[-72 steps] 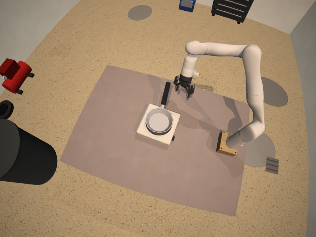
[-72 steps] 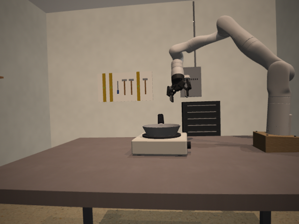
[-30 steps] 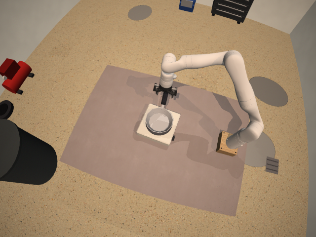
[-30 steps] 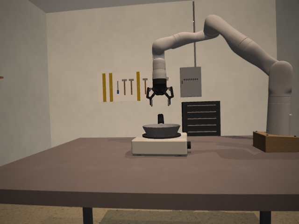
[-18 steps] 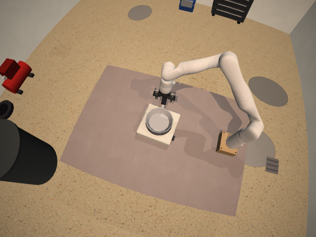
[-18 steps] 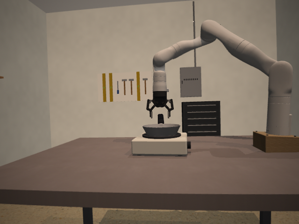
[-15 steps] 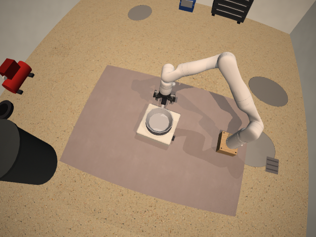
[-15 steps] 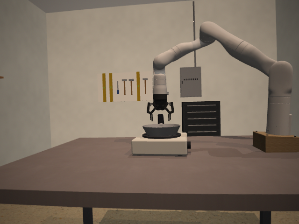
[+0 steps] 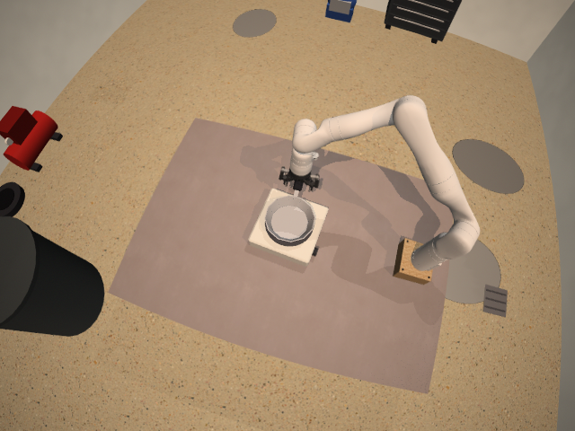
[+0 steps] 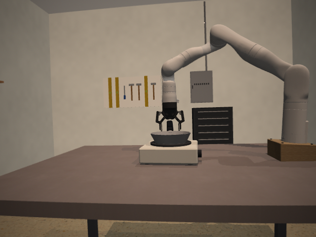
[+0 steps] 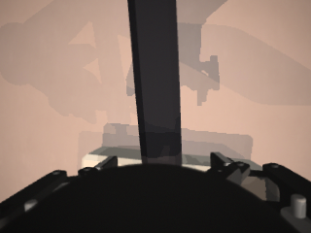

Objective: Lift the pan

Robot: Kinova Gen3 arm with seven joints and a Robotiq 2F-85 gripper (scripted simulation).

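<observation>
My gripper is now 70 mm to the right of the grey pan, 10 mm past it and 10 mm above it. Also, from my hand: hot plate: 130 mm to the left, 80 mm below, 50 mm behind.
</observation>
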